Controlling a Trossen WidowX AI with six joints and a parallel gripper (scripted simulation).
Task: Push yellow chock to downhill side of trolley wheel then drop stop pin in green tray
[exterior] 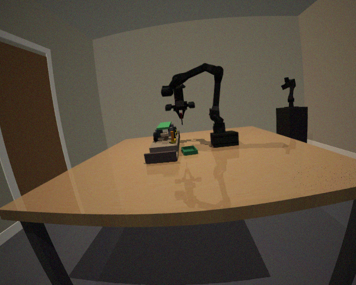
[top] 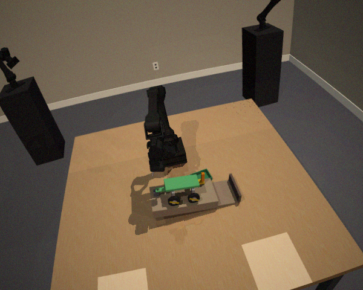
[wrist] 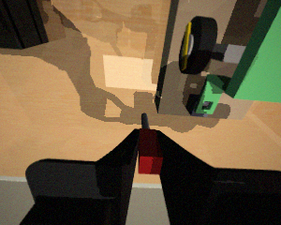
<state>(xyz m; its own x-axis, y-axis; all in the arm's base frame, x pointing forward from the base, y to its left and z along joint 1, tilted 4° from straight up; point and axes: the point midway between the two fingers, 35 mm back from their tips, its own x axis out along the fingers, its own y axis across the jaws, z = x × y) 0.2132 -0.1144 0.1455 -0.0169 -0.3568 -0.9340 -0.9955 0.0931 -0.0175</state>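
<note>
My gripper tip is 220 mm to the right of the green tray, 180 mm above it and 10 mm past it. Round my gripper tip: ramp 130 mm below, 110 mm ahead, 100 mm to the left; then trolley 110 mm ahead, 100 mm to the left, 60 mm below; then red-headed stop pin right at my gripper tip.
</note>
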